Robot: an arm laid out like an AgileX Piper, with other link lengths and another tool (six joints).
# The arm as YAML. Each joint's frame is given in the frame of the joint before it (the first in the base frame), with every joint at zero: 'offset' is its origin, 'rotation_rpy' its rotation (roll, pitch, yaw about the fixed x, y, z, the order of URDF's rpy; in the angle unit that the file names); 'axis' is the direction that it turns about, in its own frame. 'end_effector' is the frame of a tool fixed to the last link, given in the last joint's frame.
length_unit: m
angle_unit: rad
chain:
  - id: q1
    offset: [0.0, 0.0, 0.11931]
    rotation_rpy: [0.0, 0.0, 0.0]
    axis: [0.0, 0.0, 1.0]
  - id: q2
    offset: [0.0, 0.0, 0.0]
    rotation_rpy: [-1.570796, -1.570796, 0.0]
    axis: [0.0, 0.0, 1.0]
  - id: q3
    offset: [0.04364, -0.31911, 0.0]
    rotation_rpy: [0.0, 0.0, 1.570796]
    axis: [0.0, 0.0, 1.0]
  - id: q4
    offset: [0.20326, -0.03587, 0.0]
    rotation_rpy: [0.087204, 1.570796, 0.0]
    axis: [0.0, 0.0, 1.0]
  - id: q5
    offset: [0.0, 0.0, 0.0]
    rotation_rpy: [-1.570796, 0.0, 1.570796]
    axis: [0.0, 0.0, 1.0]
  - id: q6
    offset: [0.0, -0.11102, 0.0]
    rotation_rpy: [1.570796, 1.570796, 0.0]
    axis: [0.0, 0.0, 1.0]
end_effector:
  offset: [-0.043, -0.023, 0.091]
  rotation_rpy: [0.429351, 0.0, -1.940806]
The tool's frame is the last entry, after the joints.
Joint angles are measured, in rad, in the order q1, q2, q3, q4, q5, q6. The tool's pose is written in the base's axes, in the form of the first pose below.
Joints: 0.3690 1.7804 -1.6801 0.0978 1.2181 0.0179
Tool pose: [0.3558, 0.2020, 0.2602, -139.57, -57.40, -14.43]
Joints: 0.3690 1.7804 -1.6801 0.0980 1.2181 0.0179
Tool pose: [0.3558, 0.2020, 0.2602, -139.56, -57.40, -14.43]
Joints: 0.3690 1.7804 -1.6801 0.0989 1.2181 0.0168
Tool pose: [0.3556, 0.2022, 0.2602, -139.50, -57.45, -14.42]
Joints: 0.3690 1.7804 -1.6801 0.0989 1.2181 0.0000
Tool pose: [0.3549, 0.2023, 0.2600, -139.25, -58.71, -14.24]
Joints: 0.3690 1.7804 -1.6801 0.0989 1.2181 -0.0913
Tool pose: [0.3506, 0.2029, 0.2589, -137.74, -65.53, -13.24]
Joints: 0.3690 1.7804 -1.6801 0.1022 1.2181 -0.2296
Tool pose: [0.3439, 0.2035, 0.2572, -134.78, -75.69, -11.68]
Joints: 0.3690 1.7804 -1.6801 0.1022 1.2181 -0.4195
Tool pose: [0.3352, 0.2021, 0.2543, -129.92, -89.56, -9.40]
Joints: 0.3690 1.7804 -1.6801 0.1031 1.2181 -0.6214
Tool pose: [0.3265, 0.1990, 0.2511, -123.39, -103.94, -6.84]
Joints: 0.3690 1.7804 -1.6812 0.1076 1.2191 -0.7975
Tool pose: [0.3194, 0.1955, 0.2487, -116.44, -115.97, -4.62]
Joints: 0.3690 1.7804 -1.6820 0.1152 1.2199 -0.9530
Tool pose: [0.3136, 0.1921, 0.2467, -109.32, -126.08, -2.76]
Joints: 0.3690 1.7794 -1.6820 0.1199 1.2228 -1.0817
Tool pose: [0.3089, 0.1881, 0.2451, -102.87, -134.16, -1.03]
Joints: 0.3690 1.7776 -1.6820 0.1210 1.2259 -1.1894
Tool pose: [0.3054, 0.1838, 0.2439, -97.13, -140.80, 0.53]
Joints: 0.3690 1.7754 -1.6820 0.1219 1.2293 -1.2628
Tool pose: [0.3029, 0.1806, 0.2434, -92.98, -145.18, 1.62]
